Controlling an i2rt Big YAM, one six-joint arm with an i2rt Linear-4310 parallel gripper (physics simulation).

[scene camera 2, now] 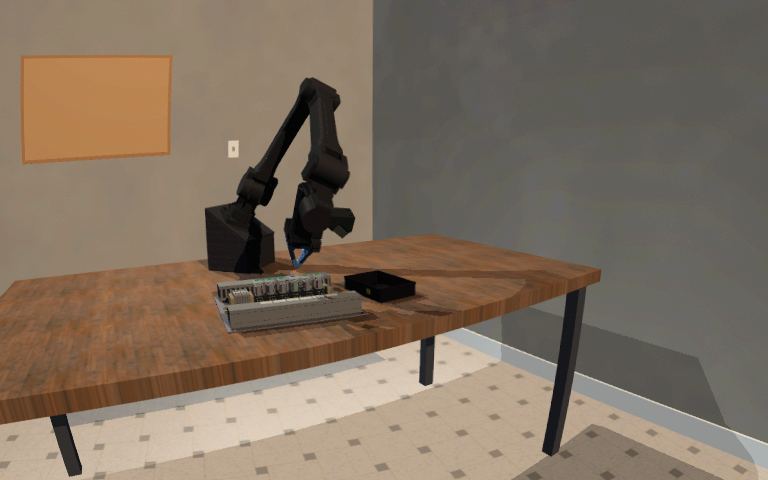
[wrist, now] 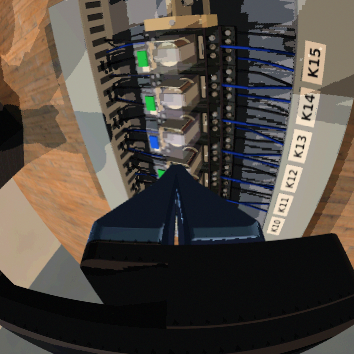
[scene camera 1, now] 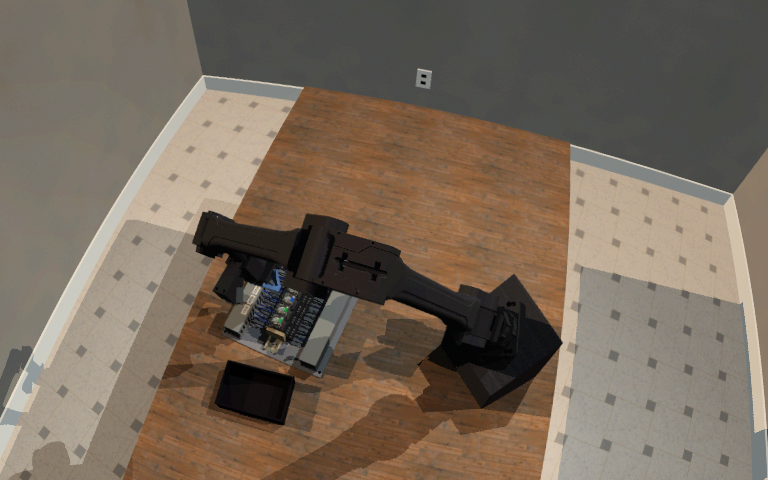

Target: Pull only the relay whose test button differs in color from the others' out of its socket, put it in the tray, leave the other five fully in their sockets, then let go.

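Places are measured from the arm's base along level axes (x ahead, y left, z up), in metres.
Pixels of known places: gripper, fingertip midpoint: (scene camera 2: 296, 267) (wrist: 175, 173) (scene camera 1: 278, 289); arm's base at its link origin: (scene camera 2: 237, 220) (scene camera 1: 500, 328).
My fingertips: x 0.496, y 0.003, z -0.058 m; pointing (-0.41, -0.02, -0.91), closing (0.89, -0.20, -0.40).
Ahead of a thing's pixels: the offset from my fingertips to its top centre.
The relay with the blue test button {0.021 m back, 0.001 m left, 0.028 m down} (scene camera 1: 289, 298) (scene camera 2: 294, 281) (wrist: 179, 134) sits upright in its socket, third from the K15 end of the row. The neighbouring relays have green buttons, such as the nearest-to-K15 relay {0.013 m back, 0.061 m left, 0.028 m down} (wrist: 176, 53) and the one beside it {0.017 m back, 0.031 m left, 0.028 m down} (wrist: 176, 95); they look seated. My gripper (scene camera 1: 272, 287) (scene camera 2: 297, 266) (wrist: 175, 173) is shut and empty, its blue fingertips together above the relay row. In the wrist view its fingers hide the relays at the K10 end. The black tray {0.009 m back, 0.234 m left, 0.063 m down} (scene camera 1: 249, 413) (scene camera 2: 387, 293) stands beside the panel and holds no visible relay.
Grey wiring ducts {0.076 m ahead, 0.039 m right, 0.055 m down} (scene camera 1: 321, 346) (scene camera 2: 294, 313) (wrist: 320, 150) flank the relay row and rise from the panel. A tan end block {0.011 m back, 0.080 m left, 0.057 m down} (wrist: 187, 22) closes the row at the K15 end. Blue and black wires run beside the sockets. The arm's base (scene camera 1: 523, 345) (scene camera 2: 232, 240) stands on the table.
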